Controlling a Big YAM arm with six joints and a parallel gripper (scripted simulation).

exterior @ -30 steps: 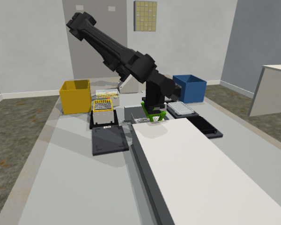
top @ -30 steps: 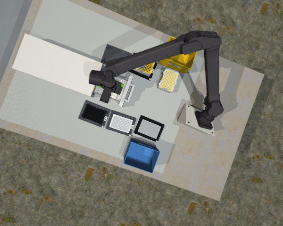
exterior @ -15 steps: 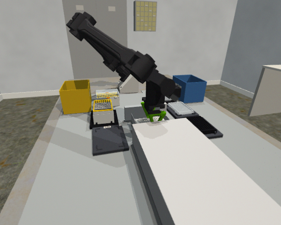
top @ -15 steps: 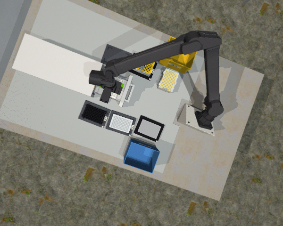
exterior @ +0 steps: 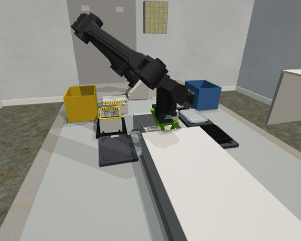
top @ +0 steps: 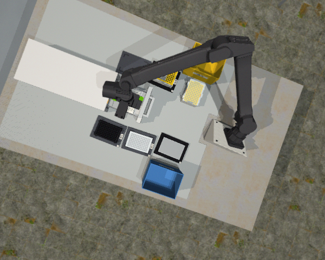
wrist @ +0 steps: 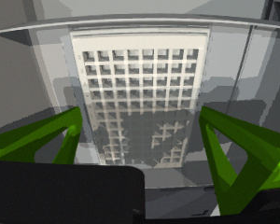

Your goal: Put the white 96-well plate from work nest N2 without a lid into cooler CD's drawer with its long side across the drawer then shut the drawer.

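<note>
The white 96-well plate lies 1 cm below my hand. The rest, counted from my hand: cooler CD 17 cm ahead, 2 cm to the right; then black plate 19 cm to the left, 7 cm ahead, 1 cm below; then cooler's drawer 4 cm ahead, 1 cm to the right, 1 cm below.
</note>
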